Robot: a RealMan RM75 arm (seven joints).
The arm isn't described. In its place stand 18 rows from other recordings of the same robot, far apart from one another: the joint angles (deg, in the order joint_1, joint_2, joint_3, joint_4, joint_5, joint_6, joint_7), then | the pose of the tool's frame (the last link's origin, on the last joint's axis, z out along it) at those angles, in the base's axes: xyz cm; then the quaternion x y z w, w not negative.
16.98, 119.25, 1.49, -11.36, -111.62, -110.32, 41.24 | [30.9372 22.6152 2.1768 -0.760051 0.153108 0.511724 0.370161]
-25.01, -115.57, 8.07, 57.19, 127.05, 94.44, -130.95 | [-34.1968 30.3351 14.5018 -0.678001 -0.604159 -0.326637 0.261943]
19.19, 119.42, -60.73, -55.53, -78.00, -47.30, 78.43 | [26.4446 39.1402 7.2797 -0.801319 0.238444 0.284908 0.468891]
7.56, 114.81, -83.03, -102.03, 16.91, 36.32, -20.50 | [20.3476 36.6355 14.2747 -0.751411 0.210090 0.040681 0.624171]
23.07, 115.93, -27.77, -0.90, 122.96, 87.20, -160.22 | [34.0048 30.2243 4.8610 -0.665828 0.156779 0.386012 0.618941]
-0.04, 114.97, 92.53, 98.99, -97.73, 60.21, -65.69 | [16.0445 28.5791 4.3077 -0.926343 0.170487 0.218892 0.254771]
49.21, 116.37, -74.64, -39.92, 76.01, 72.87, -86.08 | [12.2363 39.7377 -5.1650 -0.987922 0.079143 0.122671 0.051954]
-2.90, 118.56, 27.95, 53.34, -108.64, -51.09, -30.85 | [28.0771 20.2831 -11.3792 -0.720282 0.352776 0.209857 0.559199]
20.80, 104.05, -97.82, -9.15, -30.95, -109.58, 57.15 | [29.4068 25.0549 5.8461 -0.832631 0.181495 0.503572 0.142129]
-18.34, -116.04, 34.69, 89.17, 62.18, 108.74, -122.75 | [-13.3203 24.7346 21.4971 -0.854834 -0.040954 -0.501817 0.125543]
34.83, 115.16, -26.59, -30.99, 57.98, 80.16, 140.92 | [29.1352 36.4476 2.6528 -0.699855 -0.642945 -0.083392 0.299784]
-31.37, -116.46, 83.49, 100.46, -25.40, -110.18, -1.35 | [-15.4623 31.1224 5.2589 -0.798336 -0.500827 0.211441 0.259085]
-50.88, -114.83, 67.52, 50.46, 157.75, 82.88, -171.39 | [-20.2419 41.5717 1.5646 -0.766643 -0.565629 0.173714 0.249291]
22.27, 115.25, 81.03, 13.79, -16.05, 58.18, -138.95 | [33.2550 32.5128 -3.1134 -0.800635 0.310487 0.295159 0.418883]
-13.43, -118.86, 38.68, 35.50, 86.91, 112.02, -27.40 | [-28.0777 23.6009 5.0631 -0.842957 0.150393 -0.392988 0.335209]
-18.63, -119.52, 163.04, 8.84, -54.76, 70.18, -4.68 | [-33.0177 25.9014 -7.5044 -0.825429 -0.167471 -0.243179 0.481129]
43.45, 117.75, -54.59, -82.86, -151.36, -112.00, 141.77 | [15.7353 35.7627 8.3910 -0.907978 0.366356 -0.139494 0.147988]
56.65, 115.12, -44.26, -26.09, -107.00, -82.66, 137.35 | [10.8540 42.2756 -0.8540 0.800460 -0.525907 -0.280249 0.064385]
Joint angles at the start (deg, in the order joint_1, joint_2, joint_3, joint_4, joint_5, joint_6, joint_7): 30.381, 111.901, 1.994, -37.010, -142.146, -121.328, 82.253
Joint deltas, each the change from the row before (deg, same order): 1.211, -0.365, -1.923, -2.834, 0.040, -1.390, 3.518; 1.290, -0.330, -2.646, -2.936, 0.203, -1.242, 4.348; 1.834, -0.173, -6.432, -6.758, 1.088, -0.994, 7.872; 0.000, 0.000, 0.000, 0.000, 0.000, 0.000, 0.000; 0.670, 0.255, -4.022, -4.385, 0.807, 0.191, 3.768; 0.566, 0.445, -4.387, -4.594, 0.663, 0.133, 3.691; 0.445, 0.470, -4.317, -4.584, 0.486, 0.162, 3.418; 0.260, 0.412, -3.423, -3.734, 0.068, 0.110, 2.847; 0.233, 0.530, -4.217, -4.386, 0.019, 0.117, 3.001; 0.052, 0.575, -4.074, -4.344, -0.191, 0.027, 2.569; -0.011, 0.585, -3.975, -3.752, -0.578, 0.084, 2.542; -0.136, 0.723, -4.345, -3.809, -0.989, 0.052, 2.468; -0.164, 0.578, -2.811, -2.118, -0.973, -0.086, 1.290; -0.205, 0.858, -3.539, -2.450, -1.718, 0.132, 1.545
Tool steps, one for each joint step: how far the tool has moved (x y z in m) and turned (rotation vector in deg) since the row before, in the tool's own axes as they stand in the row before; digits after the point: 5 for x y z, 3 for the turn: -0.01133, -0.00034, -0.00169, -0.638, 2.917, 0.874; -0.01209, -0.00002, -0.00063, -0.592, 3.501, 1.451; -0.02220, -0.00007, -0.00089, 1.147, 7.373, 1.639; 0.00000, 0.00000, 0.00000, 0.000, 0.000, 0.000; -0.01196, 0.00036, -0.00018, 1.791, 4.035, -0.082; -0.01199, 0.00187, 0.00128, 1.758, 4.226, -0.429; -0.01186, 0.00287, 0.00137, 1.922, 3.999, -0.799; -0.00898, 0.00296, 0.00103, 1.715, 3.200, -0.504; -0.01074, 0.00462, 0.00193, 1.999, 3.694, -1.150; -0.00963, 0.00556, 0.00188, 2.021, 3.457, -1.463; -0.00828, 0.00556, 0.00291, 1.802, 3.348, -1.070; -0.00784, 0.00669, 0.00407, 1.852, 3.610, -1.227; -0.00389, 0.00474, 0.00375, 0.907, 2.466, -0.773; -0.00472, 0.00557, 0.00555, 1.359, 3.094, -0.799
